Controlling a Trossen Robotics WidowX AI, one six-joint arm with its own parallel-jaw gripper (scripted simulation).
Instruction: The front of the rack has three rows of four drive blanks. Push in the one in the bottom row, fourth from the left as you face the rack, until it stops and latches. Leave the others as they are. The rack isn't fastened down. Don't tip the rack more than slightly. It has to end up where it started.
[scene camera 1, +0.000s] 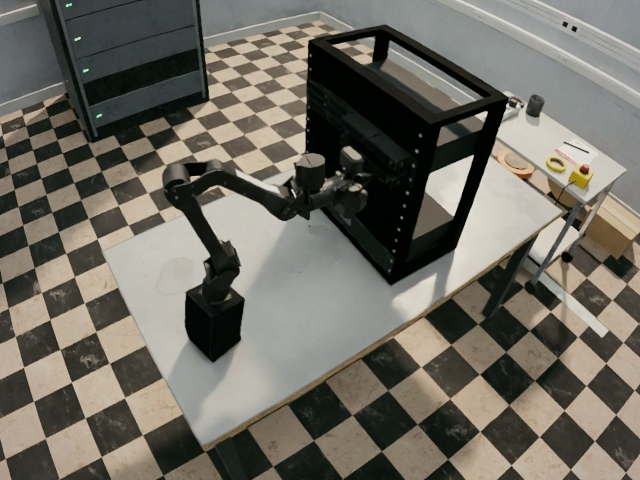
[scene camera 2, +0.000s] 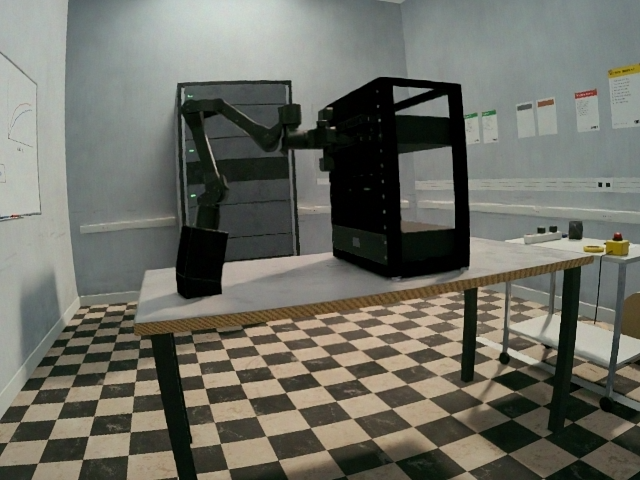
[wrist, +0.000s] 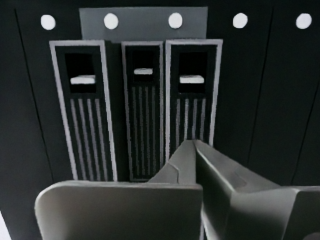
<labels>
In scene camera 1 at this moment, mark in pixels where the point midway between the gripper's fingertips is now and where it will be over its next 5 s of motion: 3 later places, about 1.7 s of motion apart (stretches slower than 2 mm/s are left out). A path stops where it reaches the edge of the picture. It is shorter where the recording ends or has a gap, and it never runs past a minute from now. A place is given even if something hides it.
The gripper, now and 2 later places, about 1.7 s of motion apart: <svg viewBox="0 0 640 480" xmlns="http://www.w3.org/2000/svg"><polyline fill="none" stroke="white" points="375,173 383,170 384,169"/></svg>
</labels>
